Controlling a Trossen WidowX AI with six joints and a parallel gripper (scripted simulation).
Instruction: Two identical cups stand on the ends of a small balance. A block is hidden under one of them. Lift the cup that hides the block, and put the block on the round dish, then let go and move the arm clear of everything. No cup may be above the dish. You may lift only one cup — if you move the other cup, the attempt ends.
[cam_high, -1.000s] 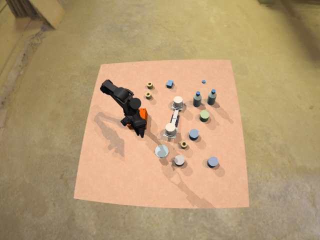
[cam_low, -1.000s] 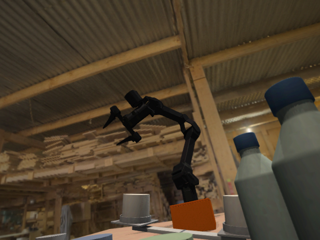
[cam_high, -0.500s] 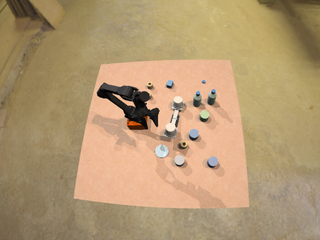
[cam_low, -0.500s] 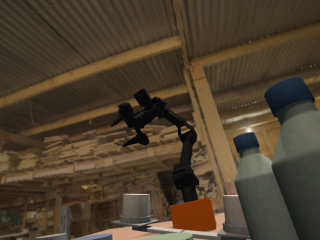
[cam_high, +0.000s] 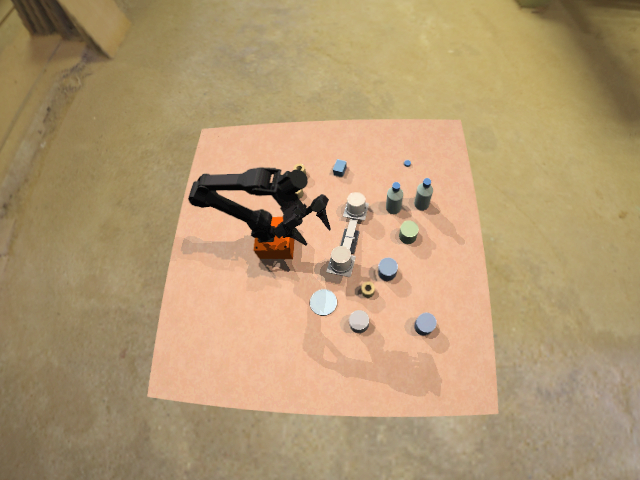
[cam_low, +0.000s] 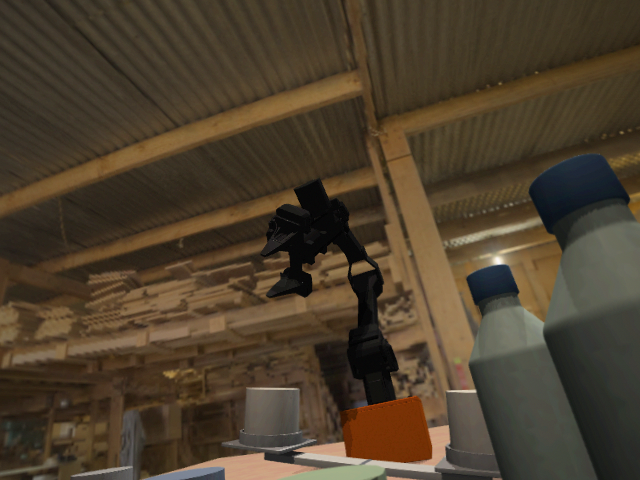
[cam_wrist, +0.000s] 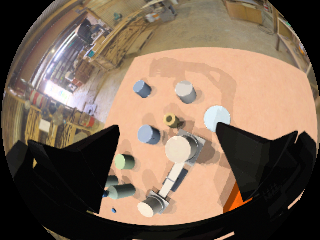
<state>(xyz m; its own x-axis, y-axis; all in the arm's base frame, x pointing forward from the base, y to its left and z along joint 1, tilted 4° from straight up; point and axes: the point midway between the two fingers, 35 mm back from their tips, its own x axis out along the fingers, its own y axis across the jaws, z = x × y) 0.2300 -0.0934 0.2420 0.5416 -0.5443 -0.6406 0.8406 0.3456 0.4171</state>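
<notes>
Now: gripper tip 29 cm to the right of the cream cup, 26 cm above it and 11 cm short of it. From my gripper tip the other things lie so: grey cylinder 28 cm below, 19 cm to the right, 14 cm ahead; pale blue round dish 32 cm below, 12 cm to the right, 1 cm behind; small grey block 28 cm below, 26 cm to the left, 10 cm ahead.
</notes>
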